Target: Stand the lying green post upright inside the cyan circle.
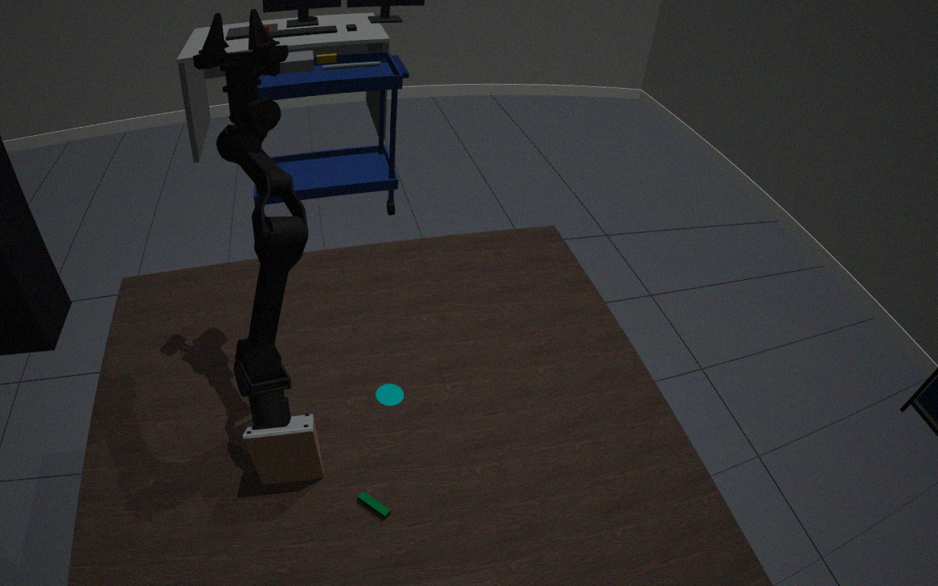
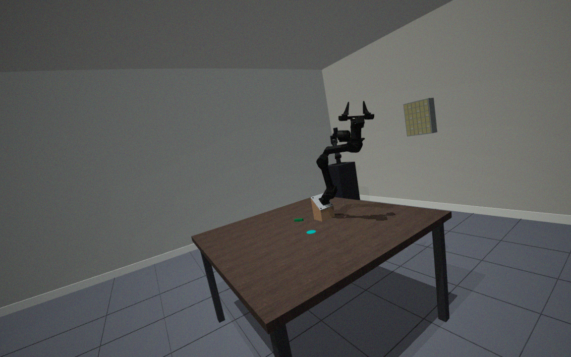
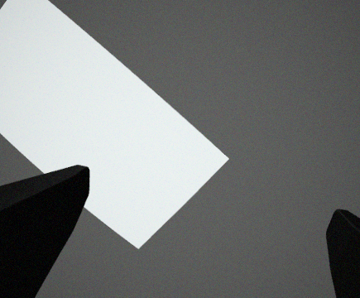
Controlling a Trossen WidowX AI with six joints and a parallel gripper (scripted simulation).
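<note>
My gripper tip is 170 mm short of the green post, 550 mm to the left of it and 730 mm above it. Also, from my gripper tip: cyan circle (250 mm ahead, 280 mm to the right, 740 mm below).
</note>
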